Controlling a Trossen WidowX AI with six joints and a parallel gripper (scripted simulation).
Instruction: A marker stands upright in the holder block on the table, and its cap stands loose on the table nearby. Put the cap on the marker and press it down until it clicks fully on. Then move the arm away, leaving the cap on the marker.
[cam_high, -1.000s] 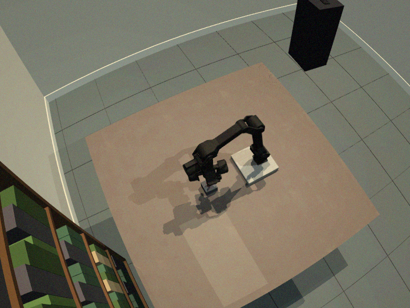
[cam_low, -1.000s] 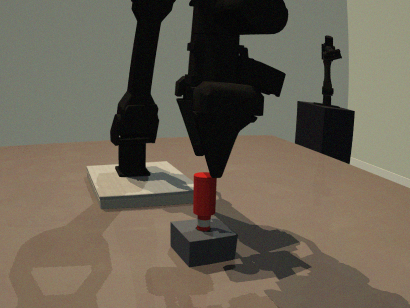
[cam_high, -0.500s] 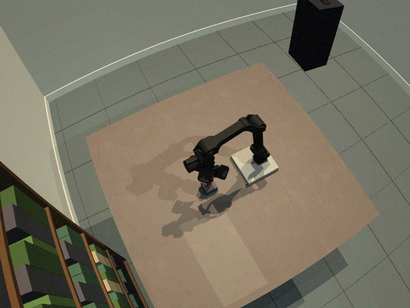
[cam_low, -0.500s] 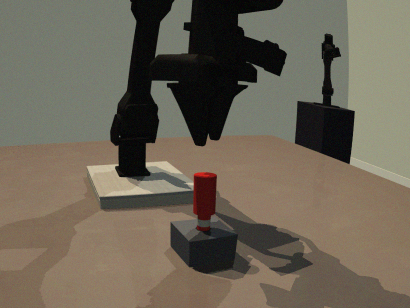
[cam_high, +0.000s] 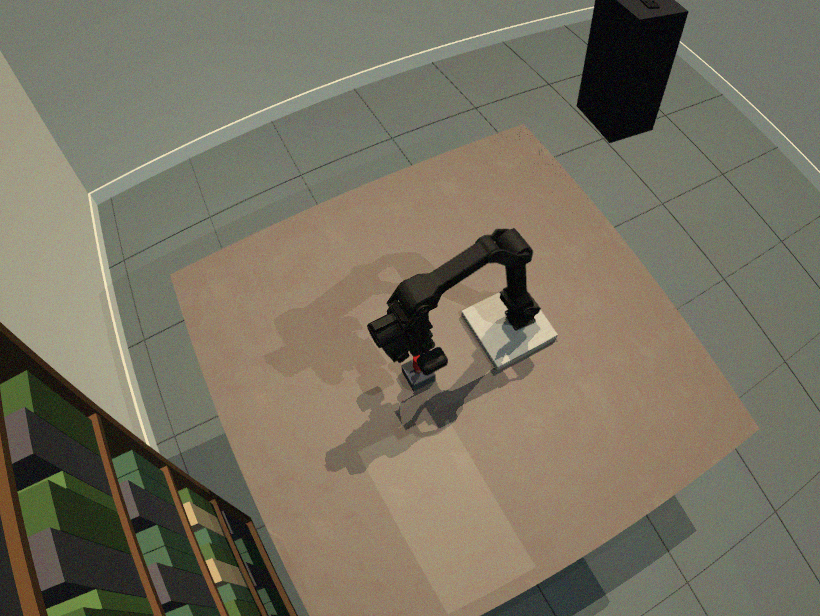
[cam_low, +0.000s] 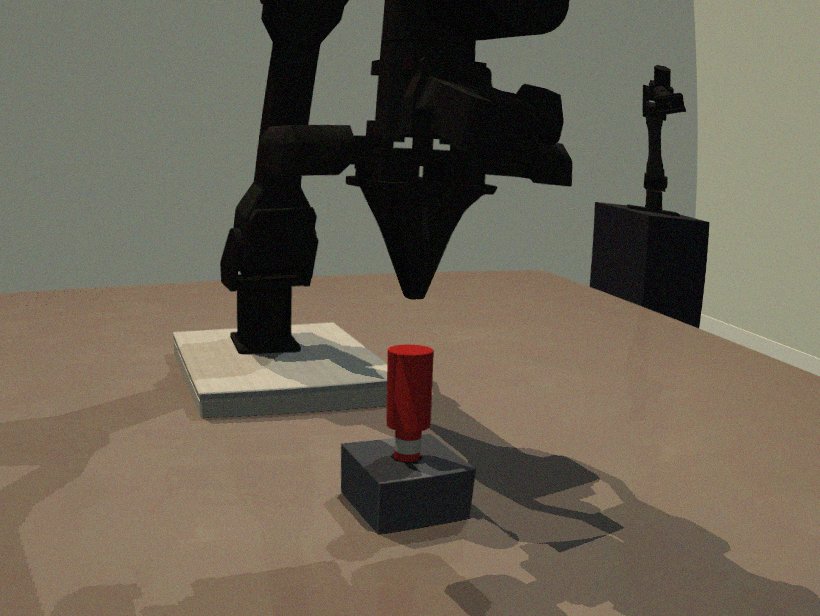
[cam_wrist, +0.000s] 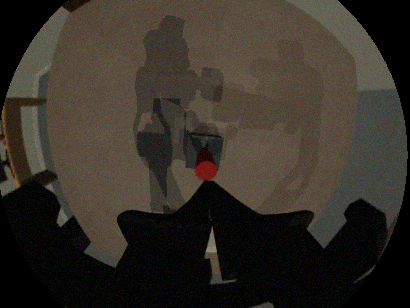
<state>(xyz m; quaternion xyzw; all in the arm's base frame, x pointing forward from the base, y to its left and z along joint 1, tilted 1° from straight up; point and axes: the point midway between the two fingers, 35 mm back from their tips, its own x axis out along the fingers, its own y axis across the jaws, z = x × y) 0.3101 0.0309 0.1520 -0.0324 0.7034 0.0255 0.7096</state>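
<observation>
My gripper tip is 5 cm above the red cap. Also, from my gripper tip: dark grey holder block (12 cm below).
</observation>
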